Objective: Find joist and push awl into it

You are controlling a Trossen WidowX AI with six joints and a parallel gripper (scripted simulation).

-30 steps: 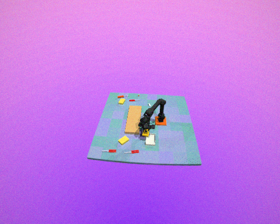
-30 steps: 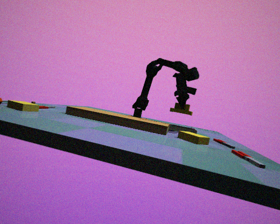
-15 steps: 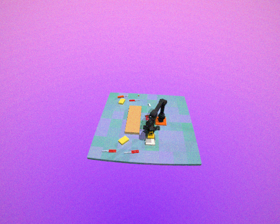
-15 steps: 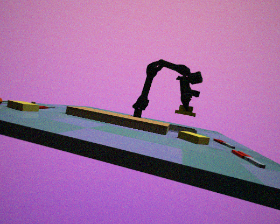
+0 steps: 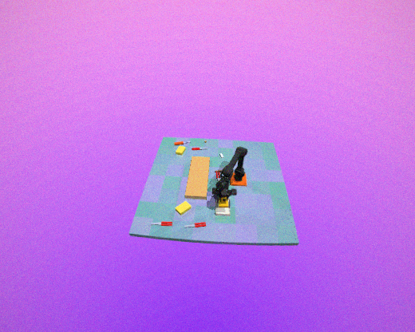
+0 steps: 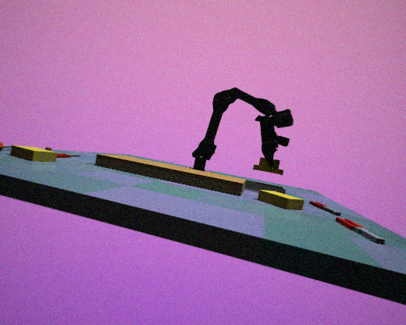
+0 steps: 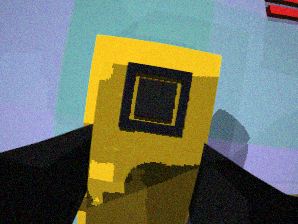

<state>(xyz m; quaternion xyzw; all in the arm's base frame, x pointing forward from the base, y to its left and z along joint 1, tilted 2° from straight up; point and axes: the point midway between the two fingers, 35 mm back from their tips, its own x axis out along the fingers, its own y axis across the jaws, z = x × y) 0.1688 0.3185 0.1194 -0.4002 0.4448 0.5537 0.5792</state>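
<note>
Right now the white tray is 1 cm to the right of my gripper tip and 9 cm below it. Round my gripper tip: yellow stud finder (1 cm to the left, 2 cm above); then awl (3 cm ahead, 44 cm to the right, 10 cm below).
</note>
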